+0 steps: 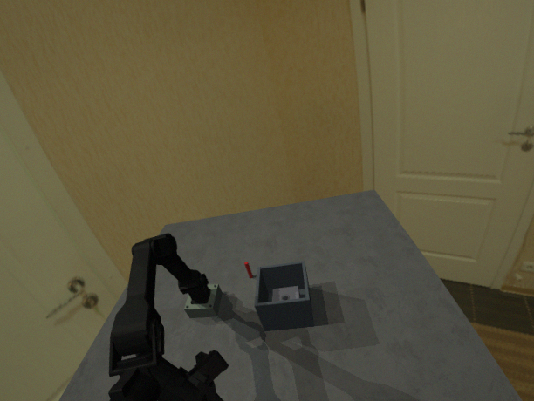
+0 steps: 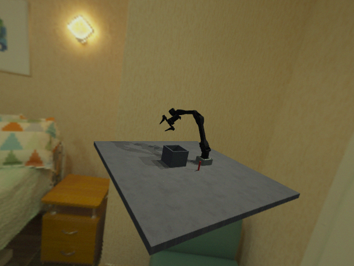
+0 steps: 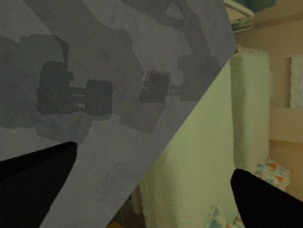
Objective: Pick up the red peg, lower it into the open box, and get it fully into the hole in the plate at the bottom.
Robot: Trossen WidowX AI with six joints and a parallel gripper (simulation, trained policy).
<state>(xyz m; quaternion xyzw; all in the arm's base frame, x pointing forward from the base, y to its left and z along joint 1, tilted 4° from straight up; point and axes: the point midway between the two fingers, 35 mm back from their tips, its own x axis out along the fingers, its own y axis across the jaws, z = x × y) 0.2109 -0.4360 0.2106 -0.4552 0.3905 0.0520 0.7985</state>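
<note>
My gripper tip is 7 cm past the red peg, 57 cm to the right of it and 17 cm above it. Also, from my gripper tip: plate: 7 cm ahead, 40 cm to the left, 17 cm below.
</note>
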